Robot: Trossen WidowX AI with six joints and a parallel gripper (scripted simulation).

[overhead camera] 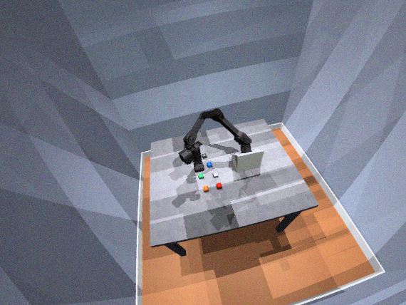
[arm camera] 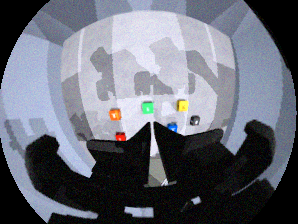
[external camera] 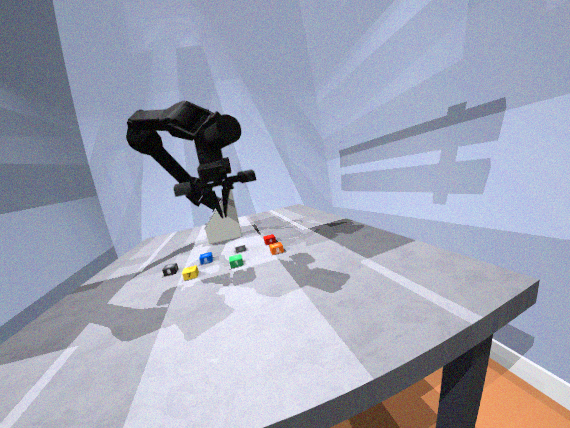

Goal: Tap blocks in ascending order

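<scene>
My gripper tip is 120 mm above the red block, 110 mm to the right of it and 110 mm past it. From my gripper tip the other things lie so: orange block: 120 mm below, 110 mm to the left, 20 mm behind; then yellow block: 120 mm below, 110 mm to the right; then green block: 120 mm below.
</scene>
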